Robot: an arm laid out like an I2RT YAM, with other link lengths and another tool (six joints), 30 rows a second.
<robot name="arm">
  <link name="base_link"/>
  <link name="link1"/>
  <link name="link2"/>
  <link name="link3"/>
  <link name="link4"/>
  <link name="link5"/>
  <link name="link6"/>
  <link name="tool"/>
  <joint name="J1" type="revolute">
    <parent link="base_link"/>
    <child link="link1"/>
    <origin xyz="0 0 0.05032" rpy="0 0 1.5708"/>
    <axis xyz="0 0 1"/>
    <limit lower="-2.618" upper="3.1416"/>
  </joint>
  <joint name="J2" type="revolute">
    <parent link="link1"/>
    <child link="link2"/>
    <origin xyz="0.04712 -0.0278 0.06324" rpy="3.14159 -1.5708 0"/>
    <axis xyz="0 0 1"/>
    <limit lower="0" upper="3.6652"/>
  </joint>
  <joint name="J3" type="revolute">
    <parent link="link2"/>
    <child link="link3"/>
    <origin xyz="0 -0.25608 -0.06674" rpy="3.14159 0 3.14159"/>
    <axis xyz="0 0 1"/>
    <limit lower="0" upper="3.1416"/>
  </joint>
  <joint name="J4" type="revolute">
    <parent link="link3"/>
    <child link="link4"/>
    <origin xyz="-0.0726 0.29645 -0.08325" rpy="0 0 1.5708"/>
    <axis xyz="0 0 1"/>
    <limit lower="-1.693" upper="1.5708"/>
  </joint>
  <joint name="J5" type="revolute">
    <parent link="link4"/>
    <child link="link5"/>
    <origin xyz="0.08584 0.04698 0.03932" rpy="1.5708 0 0"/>
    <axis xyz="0 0 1"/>
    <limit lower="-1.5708" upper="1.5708"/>
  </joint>
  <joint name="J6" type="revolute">
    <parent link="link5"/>
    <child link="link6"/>
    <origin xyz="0.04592 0 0.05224" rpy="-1.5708 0 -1.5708"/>
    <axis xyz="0 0 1"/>
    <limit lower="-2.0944" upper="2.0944"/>
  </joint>
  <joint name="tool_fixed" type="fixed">
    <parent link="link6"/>
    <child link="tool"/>
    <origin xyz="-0.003 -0.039 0.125" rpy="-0.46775 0 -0.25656"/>
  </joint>
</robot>
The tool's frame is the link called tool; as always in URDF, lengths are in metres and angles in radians.
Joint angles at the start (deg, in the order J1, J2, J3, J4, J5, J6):
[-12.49, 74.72, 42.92, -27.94, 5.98, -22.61]
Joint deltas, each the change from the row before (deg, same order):
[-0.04, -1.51, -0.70, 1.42, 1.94, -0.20]
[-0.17, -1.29, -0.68, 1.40, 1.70, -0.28]
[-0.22, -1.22, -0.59, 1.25, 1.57, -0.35]
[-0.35, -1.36, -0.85, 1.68, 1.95, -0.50]
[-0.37, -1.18, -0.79, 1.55, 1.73, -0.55]
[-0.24, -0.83, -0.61, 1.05, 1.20, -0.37]
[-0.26, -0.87, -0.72, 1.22, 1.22, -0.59]
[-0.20, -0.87, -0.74, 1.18, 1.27, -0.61]
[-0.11, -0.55, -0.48, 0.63, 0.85, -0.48]
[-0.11, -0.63, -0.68, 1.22, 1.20, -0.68]
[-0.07, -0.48, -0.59, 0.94, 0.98, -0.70]
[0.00, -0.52, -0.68, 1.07, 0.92, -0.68]
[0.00, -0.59, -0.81, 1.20, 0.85, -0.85]
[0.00, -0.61, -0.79, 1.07, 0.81, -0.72]
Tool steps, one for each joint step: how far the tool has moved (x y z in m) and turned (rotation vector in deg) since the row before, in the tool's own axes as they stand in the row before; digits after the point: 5 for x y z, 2 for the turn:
[-0.00913, 0.00290, -0.00285, -0.56, -2.63, -1.21]
[-0.00874, 0.00179, -0.00229, -0.46, -2.41, -1.03]
[-0.00868, 0.00158, -0.00234, -0.39, -2.27, -0.96]
[-0.01040, 0.00041, -0.00253, -0.29, -2.77, -1.14]
[-0.00946, -0.00023, -0.00217, -0.18, -2.47, -1.03]
[-0.00610, -0.00062, -0.00160, -0.05, -1.67, -0.68]
[-0.00630, -0.00092, -0.00150, -0.07, -1.67, -0.86]
[-0.00592, -0.00105, -0.00166, 0.00, -1.62, -0.90]
[-0.00346, -0.00112, -0.00135, 0.13, -0.92, -0.66]
[-0.00494, -0.00112, -0.00100, 0.05, -1.40, -0.94]
[-0.00352, -0.00138, -0.00094, 0.13, -0.97, -0.89]
[-0.00299, -0.00105, -0.00078, 0.01, -0.96, -0.86]
[-0.00271, -0.00119, -0.00079, -0.06, -0.89, -0.98]
[-0.00238, -0.00128, -0.00105, -0.01, -0.86, -0.84]

